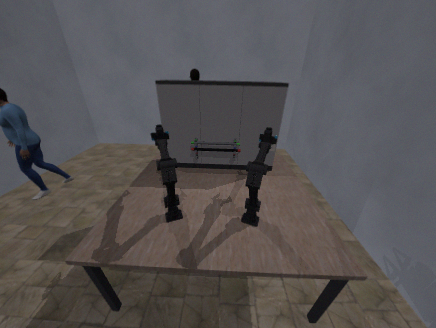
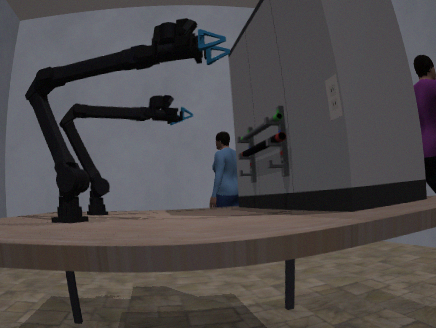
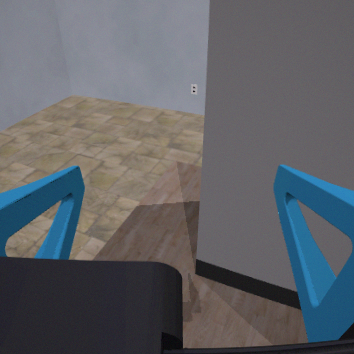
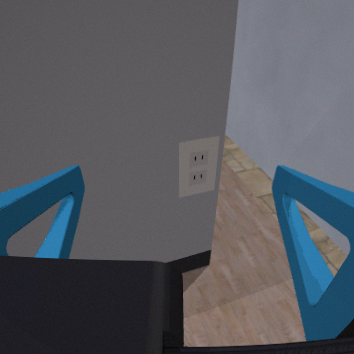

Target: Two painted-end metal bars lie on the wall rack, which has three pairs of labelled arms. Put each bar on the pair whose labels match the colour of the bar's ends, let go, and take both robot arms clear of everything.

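Frame: origin at the left arm's base, x ahead, y left, z up, level; centimetres.
Seen in the pictures: left gripper, fingertip midpoint: (image 2: 188,117) (image 3: 178,175); right gripper, fingertip midpoint: (image 2: 228,45) (image 4: 177,175); left arm's base at its link origin: (image 1: 174,216) (image 2: 97,214); right arm's base at its link origin: (image 1: 250,220) (image 2: 70,221).
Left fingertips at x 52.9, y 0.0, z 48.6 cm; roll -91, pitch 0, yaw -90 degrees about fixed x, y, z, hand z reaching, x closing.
Note:
Offsets run from my left fingertips to a thing's middle. "spot": to the spot under its first point. Level surfaces: height alone.
The wall rack (image 1: 236,156) (image 2: 286,166) has three pairs of arms. A thin grey bar with green ends {dx +1.5, dy -53.1, dz -16.4 cm} (image 1: 216,143) (image 2: 260,128) lies on the top pair, beside small green labels. A thicker black bar with red ends {dx +1.0, dy -53.6, dz -23.6 cm} (image 1: 216,149) (image 2: 262,146) lies on the middle pair, whose labels look blue but are very small. The bottom pair holds no bar and has small red labels above it. My left gripper (image 1: 160,135) (image 2: 184,118) (image 3: 178,175) and right gripper (image 1: 268,137) (image 2: 227,45) (image 4: 179,175) are open and empty, raised in front of the panel, apart from the rack and bars.
The grey panel (image 1: 175,115) (image 2: 315,165) (image 3: 270,150) (image 4: 100,125) stands on the wooden table {dz -48.6 cm} (image 1: 210,250) (image 2: 150,235). A wall outlet {spot: dx -19.6, dy -109.4, dz -18.6 cm} (image 2: 333,97) (image 4: 199,167) is on its side. One person (image 1: 20,130) (image 2: 225,165) stands beyond the table, and another (image 2: 427,110) stands behind the panel.

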